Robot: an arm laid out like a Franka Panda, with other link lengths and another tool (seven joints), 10 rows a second.
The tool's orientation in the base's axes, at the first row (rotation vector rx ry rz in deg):
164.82, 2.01, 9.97
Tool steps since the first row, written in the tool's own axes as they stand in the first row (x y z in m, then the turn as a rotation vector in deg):
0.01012, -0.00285, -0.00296, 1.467, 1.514, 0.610
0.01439, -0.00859, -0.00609, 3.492, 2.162, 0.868
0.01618, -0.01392, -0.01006, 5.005, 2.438, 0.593
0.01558, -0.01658, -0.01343, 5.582, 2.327, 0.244
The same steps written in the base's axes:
0.00966, 0.00391, 0.00327, 1.543, -1.560, -0.026
0.01347, 0.01042, 0.00529, 3.590, -2.173, 0.127
0.01472, 0.01665, 0.00793, 5.060, -2.310, 0.636
0.01369, 0.02005, 0.01041, 5.590, -2.091, 1.009

